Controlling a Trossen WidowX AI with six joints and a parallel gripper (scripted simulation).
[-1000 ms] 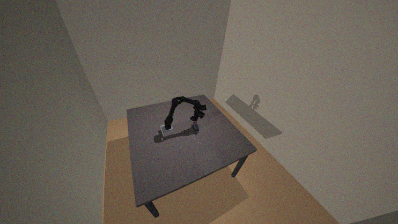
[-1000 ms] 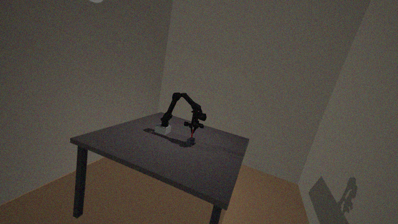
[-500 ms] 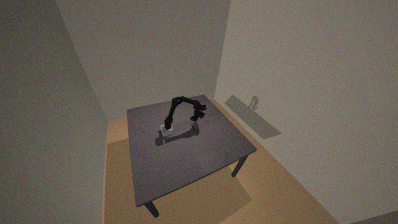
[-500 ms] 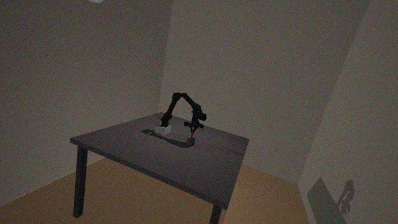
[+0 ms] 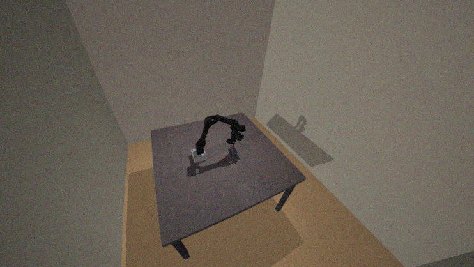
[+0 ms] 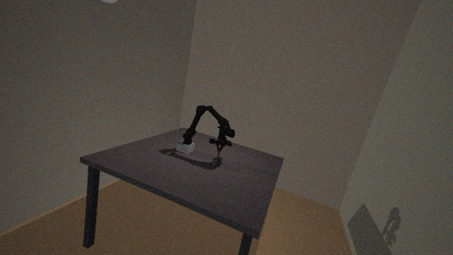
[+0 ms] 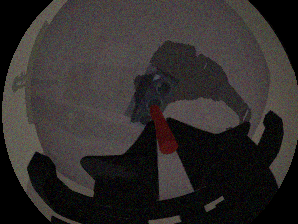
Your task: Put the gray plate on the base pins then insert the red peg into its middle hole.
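Right now the gray plate is 7 cm below my gripper tip. Also, from my gripper tip: red peg: right at my gripper tip.
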